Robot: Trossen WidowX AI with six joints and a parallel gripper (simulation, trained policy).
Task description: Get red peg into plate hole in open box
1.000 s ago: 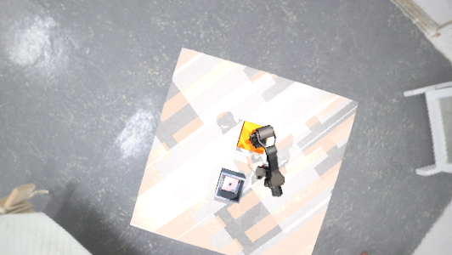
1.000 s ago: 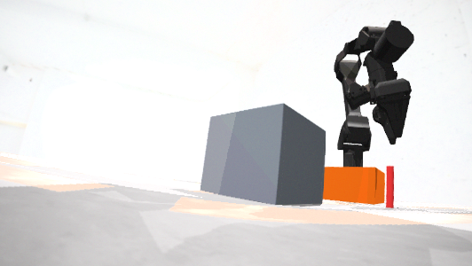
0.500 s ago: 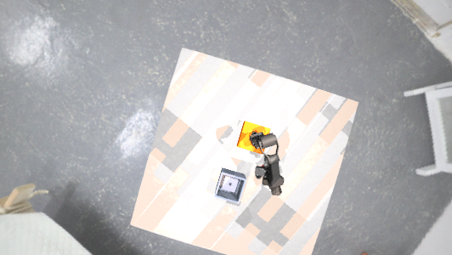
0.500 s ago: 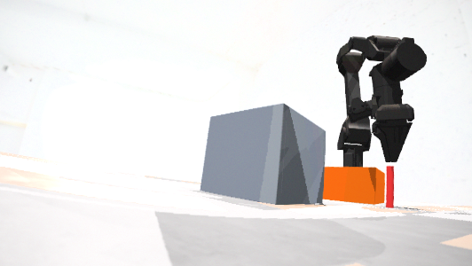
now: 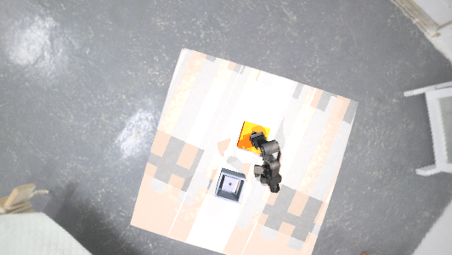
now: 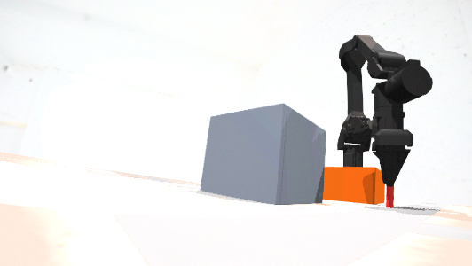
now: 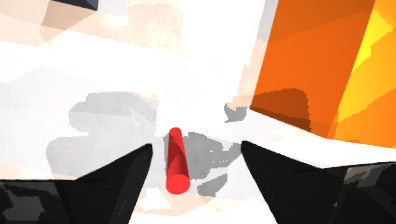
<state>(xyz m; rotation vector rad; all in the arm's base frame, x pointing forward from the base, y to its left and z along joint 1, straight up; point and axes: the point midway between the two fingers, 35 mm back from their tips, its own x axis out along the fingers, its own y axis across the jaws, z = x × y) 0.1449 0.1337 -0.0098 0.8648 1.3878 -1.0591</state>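
Now: the red peg 2 cm ahead of my gripper tip and 1 cm to the left of it. The rest, counted from my gripper tip: plate: 21 cm ahead, 15 cm to the right.
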